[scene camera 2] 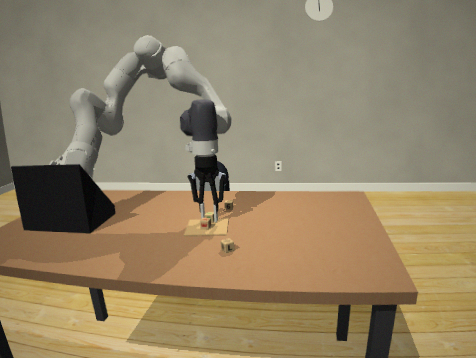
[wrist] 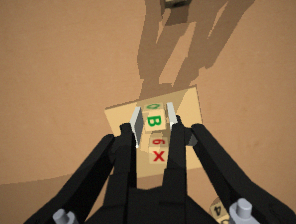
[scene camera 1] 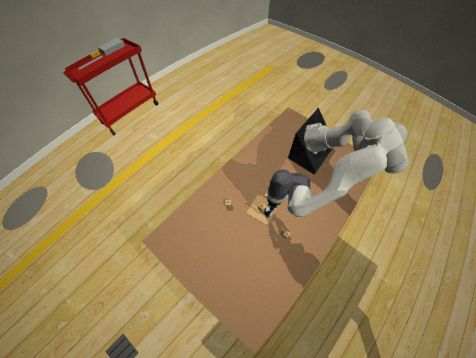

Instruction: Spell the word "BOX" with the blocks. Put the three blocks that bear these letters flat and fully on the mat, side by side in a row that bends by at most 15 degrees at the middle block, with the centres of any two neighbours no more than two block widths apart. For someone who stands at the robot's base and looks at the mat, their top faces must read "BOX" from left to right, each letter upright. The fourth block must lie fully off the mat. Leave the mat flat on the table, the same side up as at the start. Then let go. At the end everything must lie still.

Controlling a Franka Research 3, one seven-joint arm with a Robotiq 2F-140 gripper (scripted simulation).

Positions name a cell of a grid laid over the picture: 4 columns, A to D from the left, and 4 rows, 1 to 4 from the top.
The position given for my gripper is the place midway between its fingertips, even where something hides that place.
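My own gripper (scene camera 2: B3) is there to be seen, and the wrist view shows it too (wrist: C3). I also see a tan mat (wrist: C2).
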